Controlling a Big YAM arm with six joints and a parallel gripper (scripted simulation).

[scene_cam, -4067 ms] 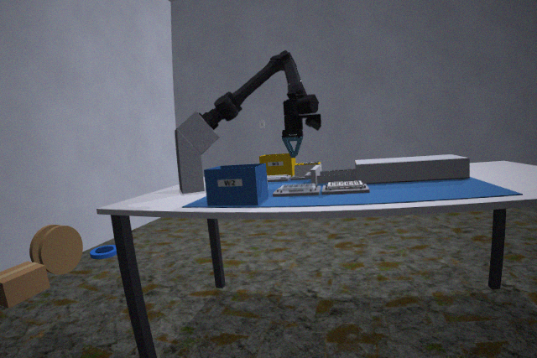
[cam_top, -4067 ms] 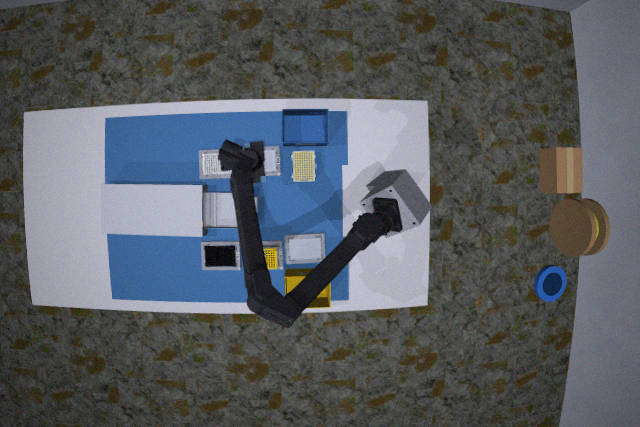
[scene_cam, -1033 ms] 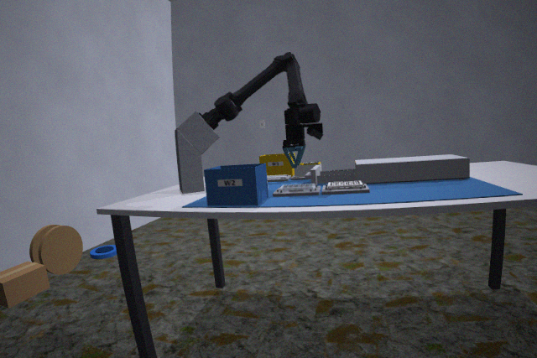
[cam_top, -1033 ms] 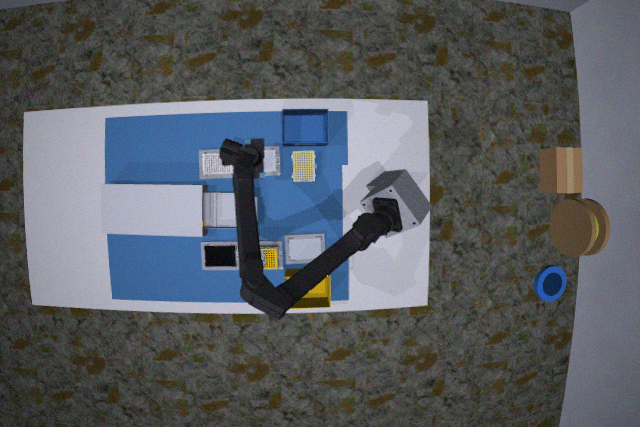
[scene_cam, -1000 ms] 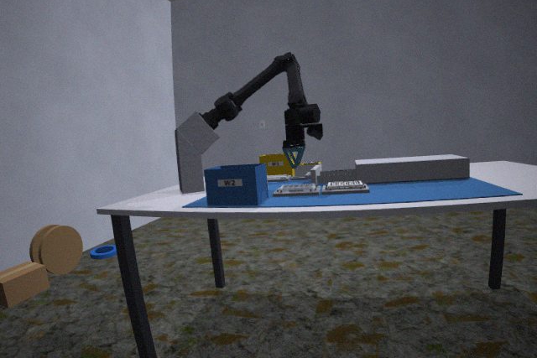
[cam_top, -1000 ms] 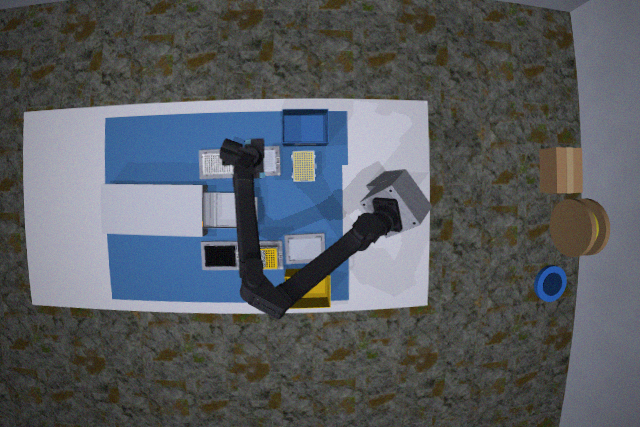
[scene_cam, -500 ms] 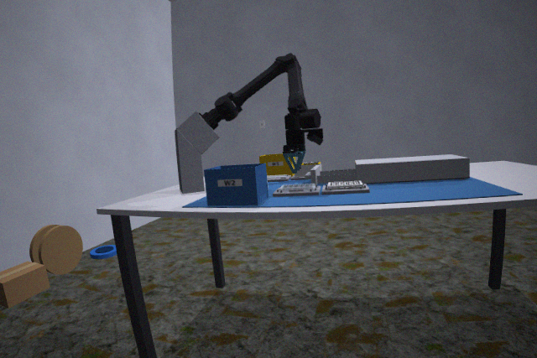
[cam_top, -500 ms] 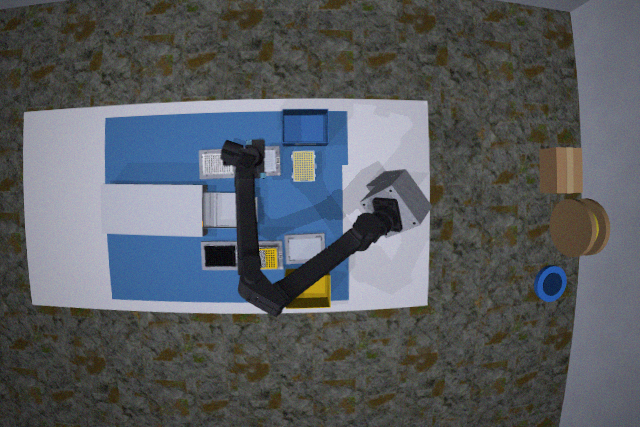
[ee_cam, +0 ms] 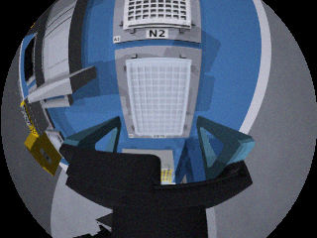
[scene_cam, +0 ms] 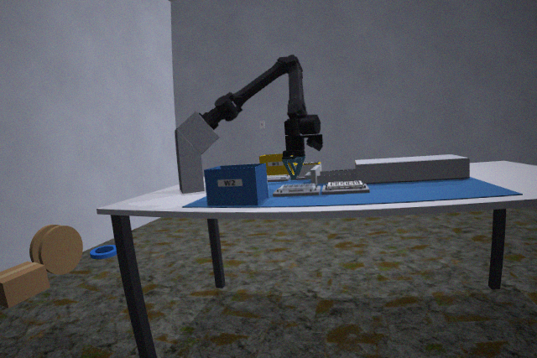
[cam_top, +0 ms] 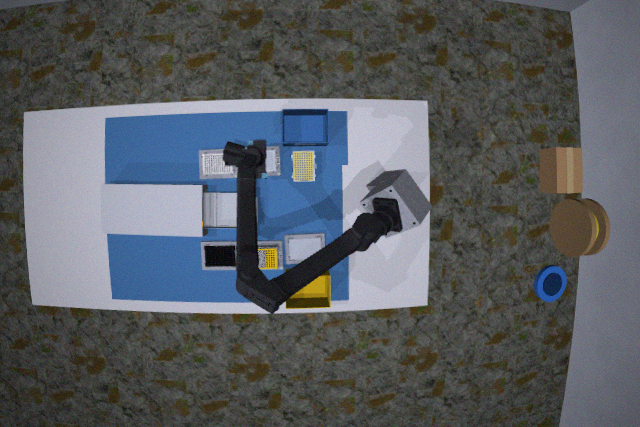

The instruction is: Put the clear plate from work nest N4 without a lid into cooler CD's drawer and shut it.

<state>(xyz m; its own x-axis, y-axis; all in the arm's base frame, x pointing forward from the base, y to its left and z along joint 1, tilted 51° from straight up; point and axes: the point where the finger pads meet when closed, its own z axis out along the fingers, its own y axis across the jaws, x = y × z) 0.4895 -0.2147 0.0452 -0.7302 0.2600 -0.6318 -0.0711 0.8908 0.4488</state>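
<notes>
Right now the clear plate is 50 mm below my hand. Round my hand: drawer: 170 mm ahead, 210 mm to the left, 40 mm below; then blue bin W2: 170 mm behind, 140 mm to the right, 30 mm below; then grey nest: 60 mm below.
</notes>
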